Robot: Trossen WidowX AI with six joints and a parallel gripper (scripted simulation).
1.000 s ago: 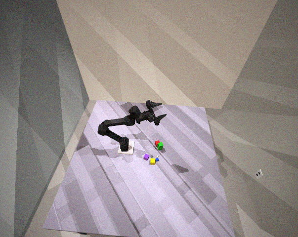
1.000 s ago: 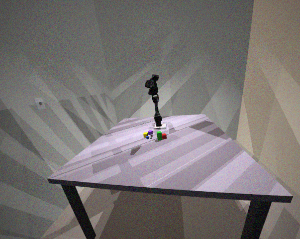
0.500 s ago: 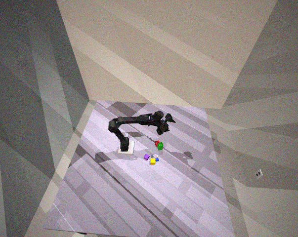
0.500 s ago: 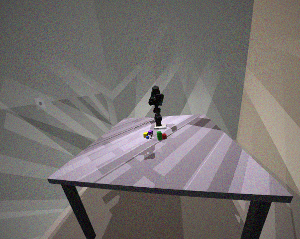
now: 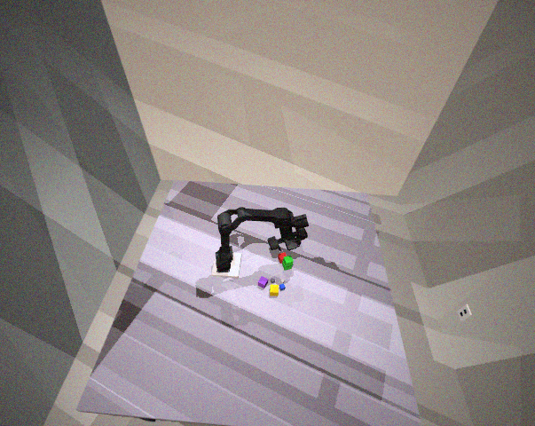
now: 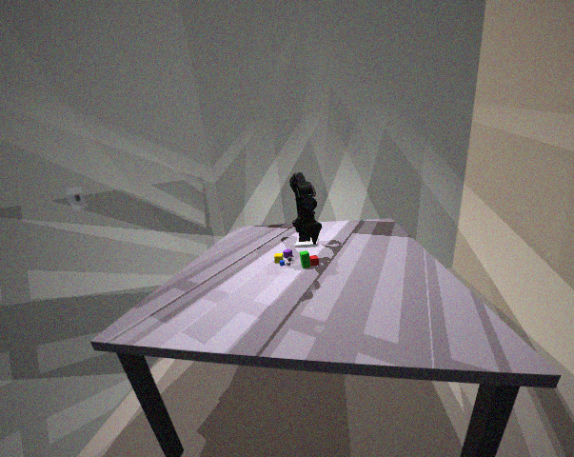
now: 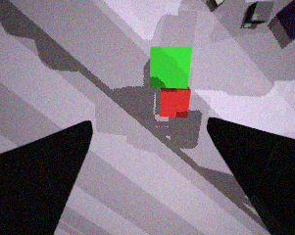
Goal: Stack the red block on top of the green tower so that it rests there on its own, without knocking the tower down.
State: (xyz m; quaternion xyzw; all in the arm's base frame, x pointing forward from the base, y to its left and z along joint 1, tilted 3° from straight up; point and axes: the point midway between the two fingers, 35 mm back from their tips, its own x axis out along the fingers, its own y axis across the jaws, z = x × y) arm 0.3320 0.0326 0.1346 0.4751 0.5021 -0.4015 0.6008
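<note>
Right now my gripper tip is 20 mm past the red block, 10 mm to the right of it and 110 mm above it. Round my gripper tip: small blue block (40 mm behind, 160 mm to the right, 110 mm below); then yellow block (90 mm behind, 180 mm to the right, 110 mm below); then purple block (140 mm behind, 130 mm to the right, 110 mm below).
</note>
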